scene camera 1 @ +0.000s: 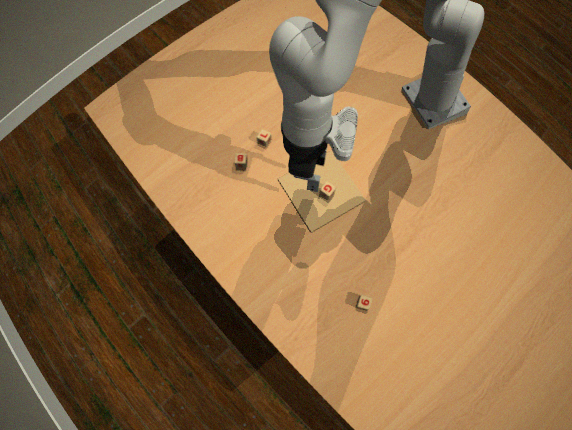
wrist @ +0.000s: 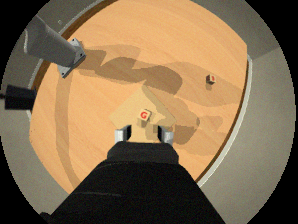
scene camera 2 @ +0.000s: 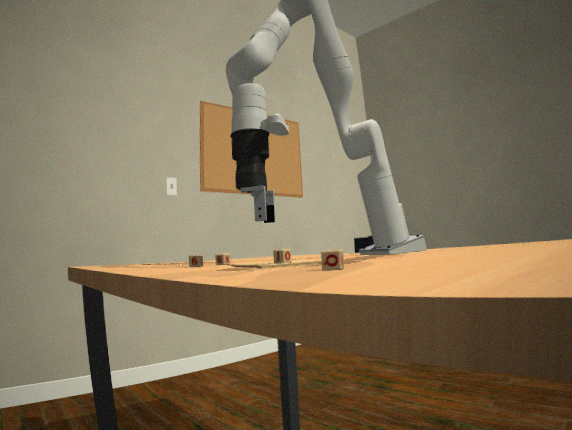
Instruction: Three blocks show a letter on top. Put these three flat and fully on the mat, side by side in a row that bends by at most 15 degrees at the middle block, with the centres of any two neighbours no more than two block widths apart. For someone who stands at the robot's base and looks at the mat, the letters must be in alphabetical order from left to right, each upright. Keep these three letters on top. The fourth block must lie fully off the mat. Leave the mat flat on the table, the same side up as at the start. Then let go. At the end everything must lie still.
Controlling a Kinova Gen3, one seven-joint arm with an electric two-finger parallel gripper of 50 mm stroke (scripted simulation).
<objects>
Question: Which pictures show the gripper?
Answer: Scene camera 1, the wrist view and scene camera 2: all of them.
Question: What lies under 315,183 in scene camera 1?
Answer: The gripper.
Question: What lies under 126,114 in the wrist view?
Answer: A tan mat.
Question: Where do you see a tan mat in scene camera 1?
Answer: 316,211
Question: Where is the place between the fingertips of the gripper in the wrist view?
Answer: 144,130
</objects>
